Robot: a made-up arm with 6 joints. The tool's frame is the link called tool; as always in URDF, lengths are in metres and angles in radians. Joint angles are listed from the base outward.
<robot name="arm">
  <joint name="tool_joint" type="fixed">
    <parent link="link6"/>
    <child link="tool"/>
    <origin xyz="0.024 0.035 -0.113"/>
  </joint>
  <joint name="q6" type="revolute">
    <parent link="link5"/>
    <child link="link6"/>
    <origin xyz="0.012 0.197 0.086" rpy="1.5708 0 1.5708"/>
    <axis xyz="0 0 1"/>
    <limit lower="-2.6" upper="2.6"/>
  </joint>
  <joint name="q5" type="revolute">
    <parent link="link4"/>
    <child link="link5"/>
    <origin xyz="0.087 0.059 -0.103" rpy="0 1.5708 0"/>
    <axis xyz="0 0 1"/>
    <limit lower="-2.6" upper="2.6"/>
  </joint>
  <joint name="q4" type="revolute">
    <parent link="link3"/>
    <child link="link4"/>
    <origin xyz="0.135 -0.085 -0.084" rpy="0 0 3.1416"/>
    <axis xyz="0 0 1"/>
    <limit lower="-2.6" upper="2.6"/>
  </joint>
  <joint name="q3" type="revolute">
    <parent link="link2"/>
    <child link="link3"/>
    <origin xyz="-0.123 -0.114 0.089" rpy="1.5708 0 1.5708"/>
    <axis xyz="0 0 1"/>
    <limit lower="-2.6" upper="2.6"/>
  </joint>
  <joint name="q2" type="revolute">
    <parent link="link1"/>
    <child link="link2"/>
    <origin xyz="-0.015 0.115 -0.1" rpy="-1.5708 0 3.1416"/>
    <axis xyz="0 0 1"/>
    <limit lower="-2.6" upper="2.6"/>
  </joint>
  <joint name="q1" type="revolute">
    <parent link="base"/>
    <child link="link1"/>
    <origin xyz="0 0 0.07" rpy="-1.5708 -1.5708 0"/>
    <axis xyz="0 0 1"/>
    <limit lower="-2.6" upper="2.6"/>
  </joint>
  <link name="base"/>
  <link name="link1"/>
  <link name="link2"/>
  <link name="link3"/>
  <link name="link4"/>
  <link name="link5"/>
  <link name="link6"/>
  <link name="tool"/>
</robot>
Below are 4 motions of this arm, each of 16 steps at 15 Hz.
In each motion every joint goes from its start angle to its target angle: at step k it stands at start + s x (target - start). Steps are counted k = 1, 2, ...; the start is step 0. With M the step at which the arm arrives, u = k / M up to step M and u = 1 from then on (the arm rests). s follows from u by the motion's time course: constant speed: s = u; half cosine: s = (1 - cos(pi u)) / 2; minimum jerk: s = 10 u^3 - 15 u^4 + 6 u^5.
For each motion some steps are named. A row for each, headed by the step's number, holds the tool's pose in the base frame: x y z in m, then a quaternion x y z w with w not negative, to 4 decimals.
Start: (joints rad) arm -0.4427 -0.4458 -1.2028 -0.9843 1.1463 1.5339
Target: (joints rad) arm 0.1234 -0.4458 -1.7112 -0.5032 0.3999 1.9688
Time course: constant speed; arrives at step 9
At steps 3, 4, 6, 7, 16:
3: -0.0643 -0.0425 0.2062 0.2938 -0.2581 -0.8829 0.2599
4: -0.0682 -0.0250 0.2194 0.2542 -0.2179 -0.8924 0.3026
6: -0.0726 0.0072 0.2511 0.1783 -0.1284 -0.8987 0.3795
7: -0.0724 0.0218 0.2691 0.1426 -0.0796 -0.8959 0.4132
16: -0.0663 0.0476 0.3089 0.0775 0.0247 -0.8791 0.4696

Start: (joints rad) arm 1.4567 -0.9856 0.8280 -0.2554 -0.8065 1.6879
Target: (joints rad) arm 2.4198 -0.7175 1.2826 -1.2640 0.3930 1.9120
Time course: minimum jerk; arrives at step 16
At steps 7, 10, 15, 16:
7: 0.1332 -0.2681 -0.2242 0.5421 0.3740 0.1866 0.7290
10: 0.0855 -0.1504 -0.1954 0.7438 0.4048 0.0800 0.5258
15: 0.0777 -0.0719 -0.1527 0.8571 0.3877 -0.0508 0.3353
16: 0.0778 -0.0714 -0.1524 0.8578 0.3874 -0.0520 0.3337

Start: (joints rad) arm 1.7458 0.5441 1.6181 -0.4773 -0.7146 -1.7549
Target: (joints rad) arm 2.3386 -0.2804 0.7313 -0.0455 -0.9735 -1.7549
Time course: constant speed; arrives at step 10
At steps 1, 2, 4, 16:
1: 0.3624 -0.0819 -0.1776 -0.5918 -0.2128 -0.5731 0.5255
2: 0.3470 -0.1122 -0.2154 -0.6098 -0.1660 -0.5741 0.5206
4: 0.2995 -0.1712 -0.2852 -0.6406 -0.0762 -0.5774 0.5004
16: 0.0659 -0.3217 -0.4089 -0.6996 0.1355 -0.5994 0.3645

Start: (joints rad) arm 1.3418 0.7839 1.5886 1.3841 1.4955 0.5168
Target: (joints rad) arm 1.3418 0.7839 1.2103 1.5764 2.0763 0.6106
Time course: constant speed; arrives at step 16
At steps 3, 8, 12, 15, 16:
3: 0.1840 -0.1466 0.1263 0.0939 0.0329 -0.7817 0.6156
8: 0.2134 -0.1301 0.0761 0.1799 0.0708 -0.7635 0.6162
12: 0.2368 -0.1118 0.0393 0.2483 0.0988 -0.7465 0.6094
15: 0.2543 -0.0956 0.0140 0.2989 0.1181 -0.7325 0.6001
16: 0.2600 -0.0898 0.0060 0.3156 0.1243 -0.7276 0.5962

